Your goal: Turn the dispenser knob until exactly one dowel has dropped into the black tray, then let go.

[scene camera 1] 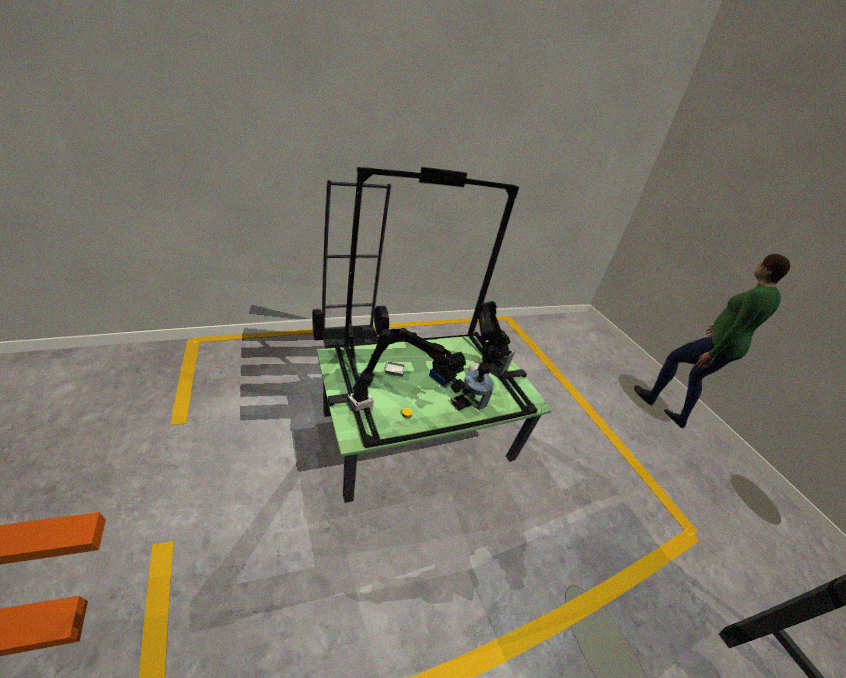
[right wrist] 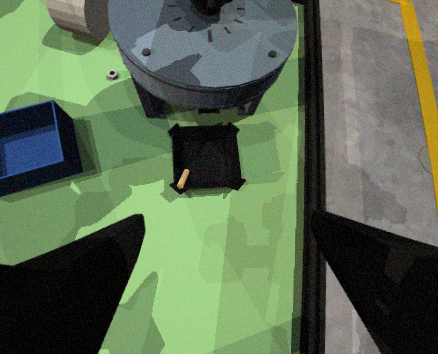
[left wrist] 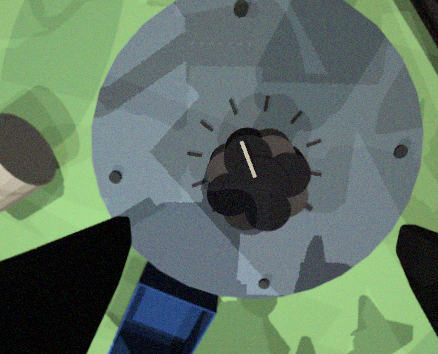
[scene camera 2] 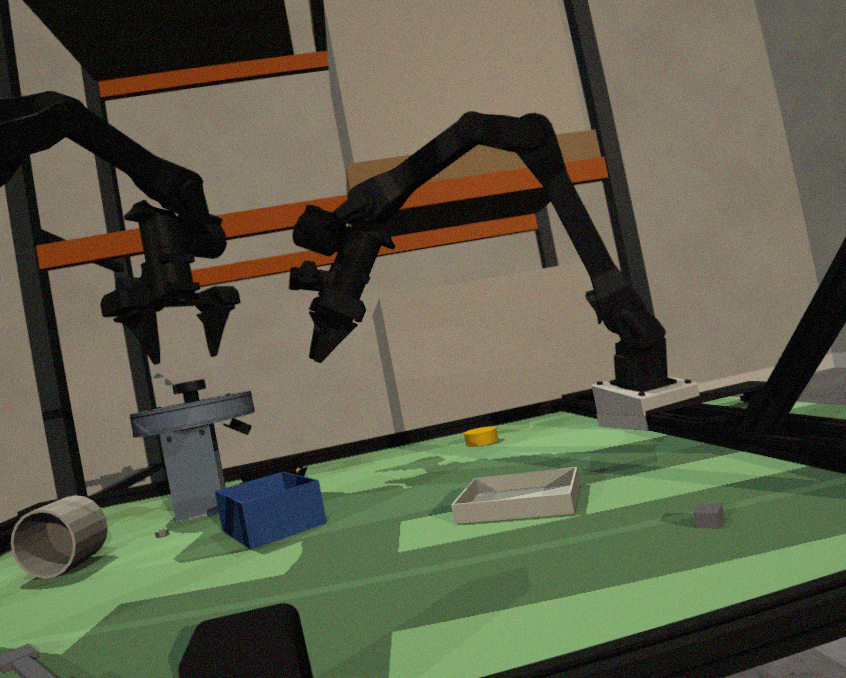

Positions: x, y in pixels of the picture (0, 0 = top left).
Scene:
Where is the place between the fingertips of my left gripper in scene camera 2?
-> At 186, 360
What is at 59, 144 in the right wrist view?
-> A blue bin.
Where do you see a blue bin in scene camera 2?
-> At 255, 513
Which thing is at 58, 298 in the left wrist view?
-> My left gripper.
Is my left gripper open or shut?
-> Open.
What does my right gripper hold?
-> Nothing.

